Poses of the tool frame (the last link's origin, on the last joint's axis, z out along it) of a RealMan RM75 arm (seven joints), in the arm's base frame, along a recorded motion.
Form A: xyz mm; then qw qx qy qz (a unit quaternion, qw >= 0).
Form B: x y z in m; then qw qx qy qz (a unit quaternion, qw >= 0). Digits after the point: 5 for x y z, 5 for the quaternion.
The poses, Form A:
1: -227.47, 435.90, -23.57, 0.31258, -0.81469, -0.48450, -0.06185
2: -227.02, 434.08, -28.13, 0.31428, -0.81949, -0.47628, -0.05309
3: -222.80, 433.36, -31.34, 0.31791, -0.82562, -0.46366, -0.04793
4: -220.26, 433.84, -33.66, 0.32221, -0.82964, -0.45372, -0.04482
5: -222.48, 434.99, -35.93, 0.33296, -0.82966, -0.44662, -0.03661
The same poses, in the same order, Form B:
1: -0.22747, 0.43590, -0.02357, 0.31258, -0.81469, -0.48450, -0.06185
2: -0.22702, 0.43408, -0.02813, 0.31428, -0.81949, -0.47628, -0.05309
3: -0.22280, 0.43336, -0.03134, 0.31791, -0.82562, -0.46366, -0.04793
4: -0.22026, 0.43384, -0.03366, 0.32221, -0.82964, -0.45372, -0.04482
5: -0.22248, 0.43499, -0.03593, 0.33296, -0.82966, -0.44662, -0.03661
